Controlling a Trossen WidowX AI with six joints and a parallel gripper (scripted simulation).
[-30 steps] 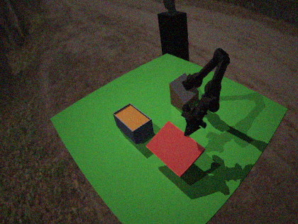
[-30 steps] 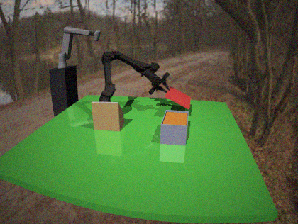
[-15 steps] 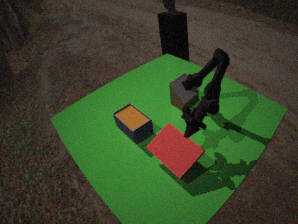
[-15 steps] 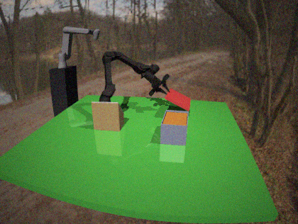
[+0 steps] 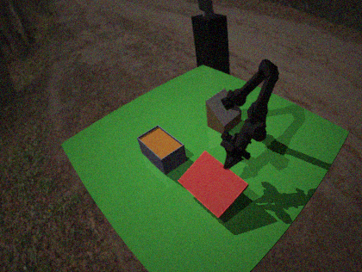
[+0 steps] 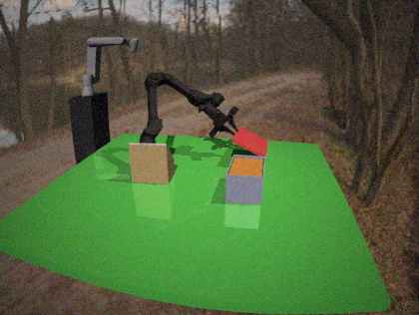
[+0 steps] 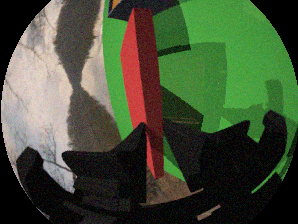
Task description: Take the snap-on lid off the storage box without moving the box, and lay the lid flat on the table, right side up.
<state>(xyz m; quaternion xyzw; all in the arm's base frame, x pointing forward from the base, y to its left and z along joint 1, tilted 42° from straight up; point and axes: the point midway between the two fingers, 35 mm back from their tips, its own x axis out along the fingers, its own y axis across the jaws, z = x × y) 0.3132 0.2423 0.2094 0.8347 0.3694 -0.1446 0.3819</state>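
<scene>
My gripper tip is 70 mm short of the red lid and 30 mm above it. Round my gripper tip: dark storage box (350 mm to the right, 90 mm ahead, 70 mm below).
</scene>
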